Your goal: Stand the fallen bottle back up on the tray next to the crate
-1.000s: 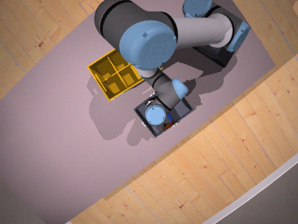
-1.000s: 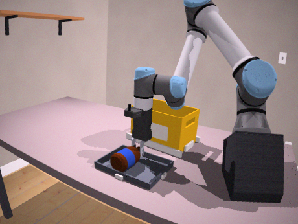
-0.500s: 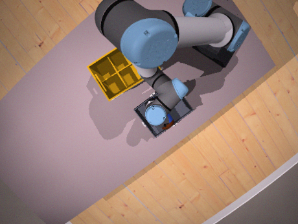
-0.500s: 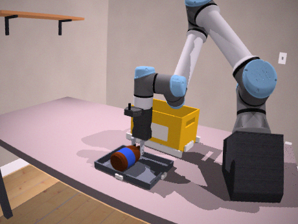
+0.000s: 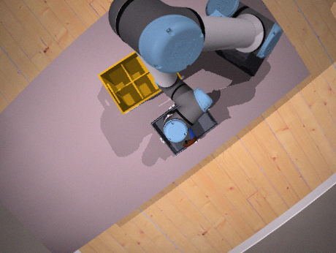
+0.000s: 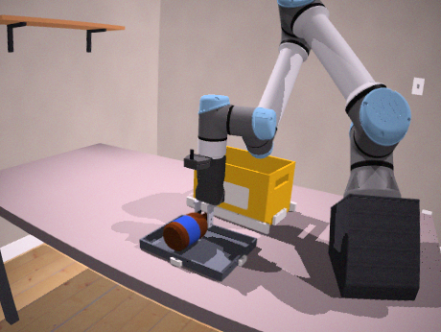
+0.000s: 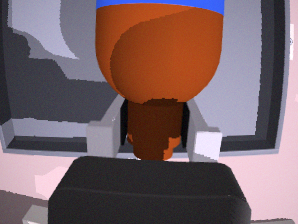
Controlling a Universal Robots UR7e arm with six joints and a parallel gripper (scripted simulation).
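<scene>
The bottle lies 50 mm to the left of my hand, 10 mm below it and 10 mm ahead of it. The rest, counted from my hand: dark grey tray 50 mm to the left, 50 mm below, 10 mm behind; yellow crate 240 mm to the right, 30 mm behind, 20 mm above.
</scene>
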